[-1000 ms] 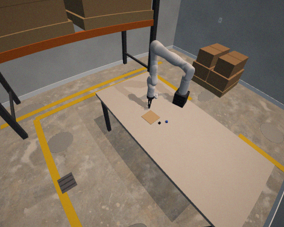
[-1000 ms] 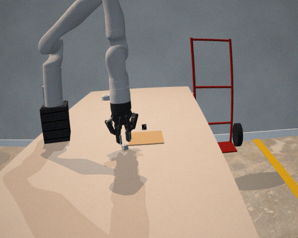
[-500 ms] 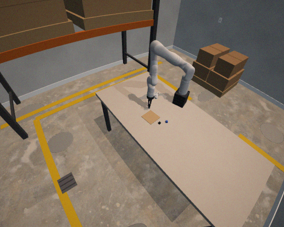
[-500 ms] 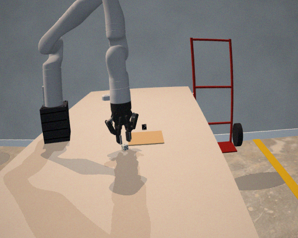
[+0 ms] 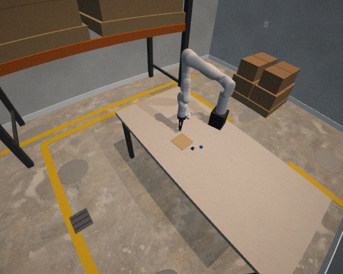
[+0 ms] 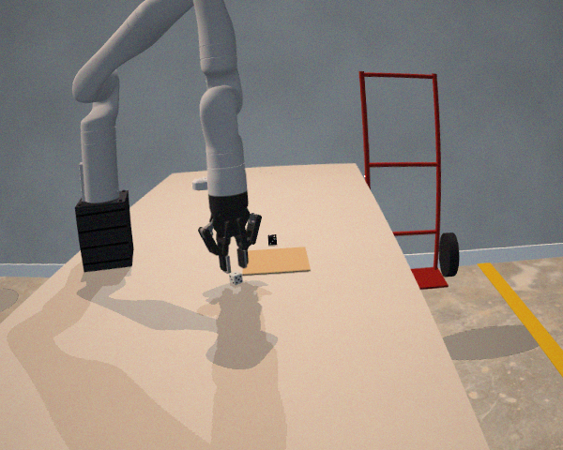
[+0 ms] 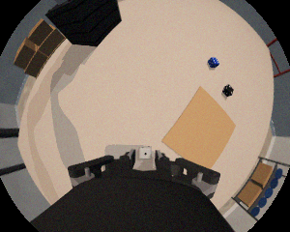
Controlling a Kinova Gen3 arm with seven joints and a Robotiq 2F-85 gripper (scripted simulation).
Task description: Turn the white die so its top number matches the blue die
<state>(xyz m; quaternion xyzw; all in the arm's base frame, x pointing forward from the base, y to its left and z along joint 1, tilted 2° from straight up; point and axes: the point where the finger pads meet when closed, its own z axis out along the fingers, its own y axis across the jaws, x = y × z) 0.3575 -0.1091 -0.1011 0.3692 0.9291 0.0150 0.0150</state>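
My gripper is now 40 mm above the white die. The rest, counted from my hand: tan mat 60 mm ahead, 120 mm to the left, 40 mm below; blue die 30 mm behind, 260 mm to the left, 40 mm below; black die 40 mm ahead, 230 mm to the left, 40 mm below.
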